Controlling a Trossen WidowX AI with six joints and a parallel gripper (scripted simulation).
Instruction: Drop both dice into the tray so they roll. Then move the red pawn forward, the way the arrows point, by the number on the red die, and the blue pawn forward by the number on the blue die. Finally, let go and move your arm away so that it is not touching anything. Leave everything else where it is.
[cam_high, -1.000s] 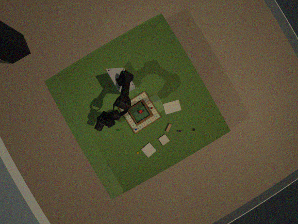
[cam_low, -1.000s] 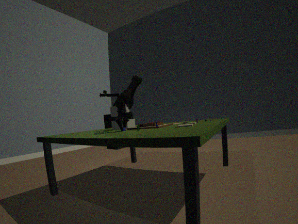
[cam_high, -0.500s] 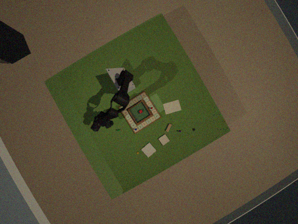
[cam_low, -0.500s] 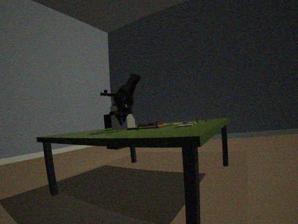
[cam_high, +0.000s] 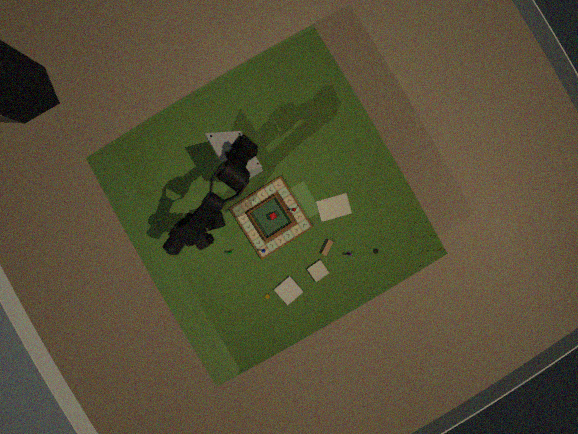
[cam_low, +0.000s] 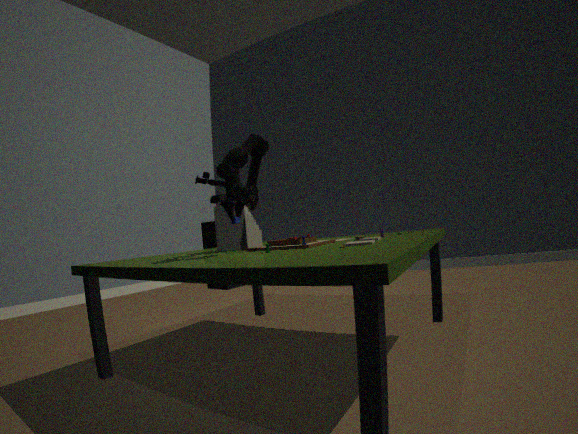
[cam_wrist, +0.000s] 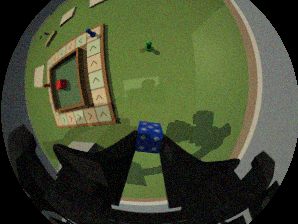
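Now: the red pawn 100 mm ahead of my gripper tip, 360 mm to the left of it and 100 mm below it. Also, from my gripper tip: blue pawn (210 mm ahead, 140 mm to the left, 100 mm below); then wooden block (330 mm ahead, 420 mm to the left, 120 mm below); then green pawn (150 mm ahead, 110 mm below).
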